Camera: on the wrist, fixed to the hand. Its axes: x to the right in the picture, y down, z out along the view.
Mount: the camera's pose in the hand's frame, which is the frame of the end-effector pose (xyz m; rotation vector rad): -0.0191 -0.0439 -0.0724 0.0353 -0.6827 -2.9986
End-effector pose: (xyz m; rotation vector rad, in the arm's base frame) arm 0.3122 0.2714 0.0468 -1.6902 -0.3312 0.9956
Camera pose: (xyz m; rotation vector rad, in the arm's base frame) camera 0.3662 0.2273 0.0985 0.5350 -2.0576 -0.9022
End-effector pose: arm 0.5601 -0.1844 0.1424 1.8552 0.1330 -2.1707
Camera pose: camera 0.6198 -0.1214 0.1439 0.4166 -1.2966 0.6736
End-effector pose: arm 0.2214 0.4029 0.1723 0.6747 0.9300 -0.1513
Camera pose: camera 0.1424 0.4085 0.1368 -1.2896 0.4219 -2.7181
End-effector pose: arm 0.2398 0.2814 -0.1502 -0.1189 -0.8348 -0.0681
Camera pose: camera 0.2755 0.2286 -0.2091 -1.1764 0.8090 2.5915
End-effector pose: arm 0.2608 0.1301 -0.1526 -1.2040 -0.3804 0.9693
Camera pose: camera 0.3200 0.0693 -0.1343 0.6357 -1.7143 -1.3703
